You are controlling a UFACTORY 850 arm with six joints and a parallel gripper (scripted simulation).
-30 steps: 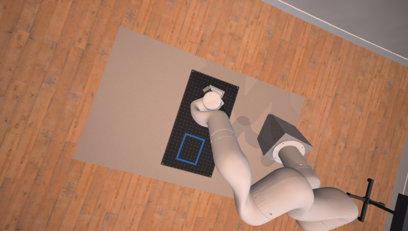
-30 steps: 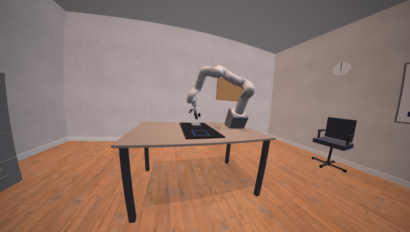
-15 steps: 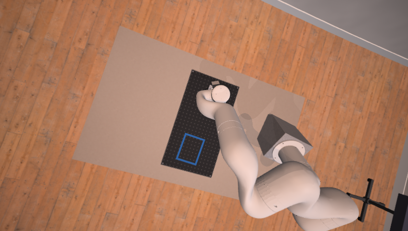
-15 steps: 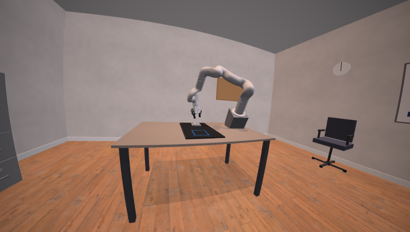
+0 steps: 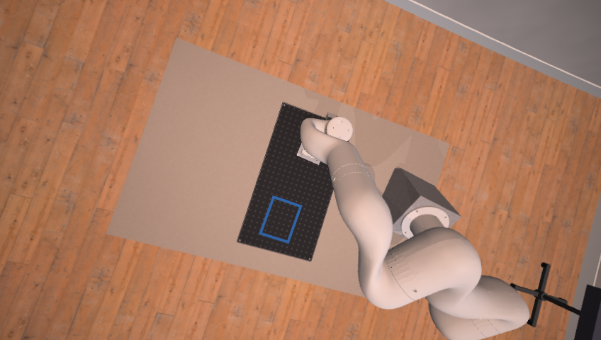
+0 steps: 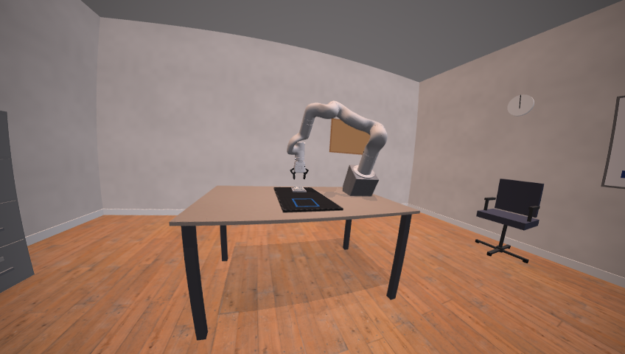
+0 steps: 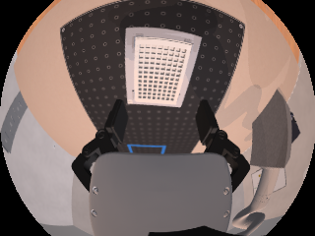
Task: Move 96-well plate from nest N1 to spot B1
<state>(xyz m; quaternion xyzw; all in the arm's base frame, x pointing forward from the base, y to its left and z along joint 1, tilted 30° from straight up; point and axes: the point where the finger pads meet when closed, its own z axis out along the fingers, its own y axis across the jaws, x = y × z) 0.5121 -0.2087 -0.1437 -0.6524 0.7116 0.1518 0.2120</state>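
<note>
Now: hand 9 cm above the white 96-well plate.
</note>
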